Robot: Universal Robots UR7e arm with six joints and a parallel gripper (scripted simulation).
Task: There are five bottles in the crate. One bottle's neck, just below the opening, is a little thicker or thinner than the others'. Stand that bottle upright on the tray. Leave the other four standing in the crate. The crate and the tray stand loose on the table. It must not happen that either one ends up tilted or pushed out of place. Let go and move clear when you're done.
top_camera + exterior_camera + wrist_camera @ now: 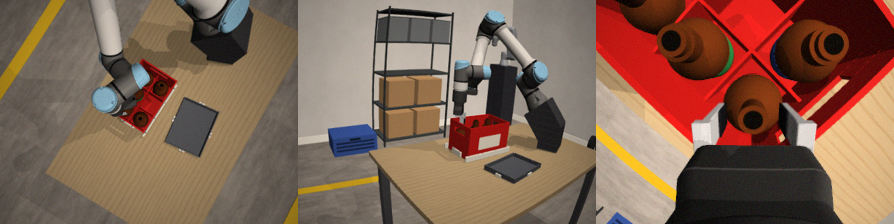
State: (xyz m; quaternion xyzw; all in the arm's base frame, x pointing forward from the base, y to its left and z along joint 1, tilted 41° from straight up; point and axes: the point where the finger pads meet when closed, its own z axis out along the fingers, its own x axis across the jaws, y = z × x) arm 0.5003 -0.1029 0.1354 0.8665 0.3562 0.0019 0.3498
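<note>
Right now the red crate is 9 cm behind my hand, 5 cm to the left of it and 8 cm below it. The rest, counted from my hand: dark grey tray 8 cm behind, 33 cm to the left, 15 cm below.
</note>
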